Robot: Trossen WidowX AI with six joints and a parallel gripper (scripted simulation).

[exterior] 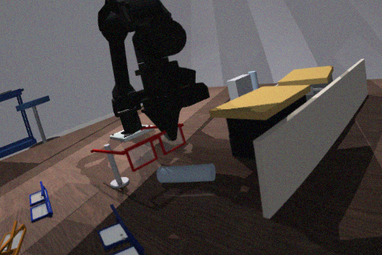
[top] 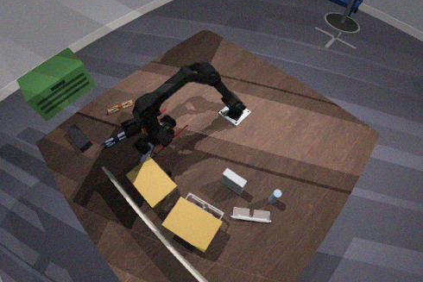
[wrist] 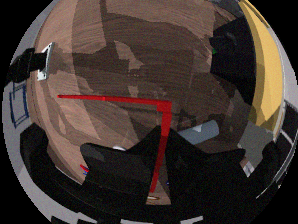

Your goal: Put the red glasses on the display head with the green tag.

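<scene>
Right now the white post is 100 mm to the right of my gripper tip, 80 mm behind it and 40 mm below it. From my gripper tip the other things lie so: dark box (390 mm to the right, 210 mm ahead, 40 mm below); white box (350 mm to the left, 40 mm behind, 10 mm below); long white board (280 mm ahead, 200 mm to the left, 10 mm below).
</scene>
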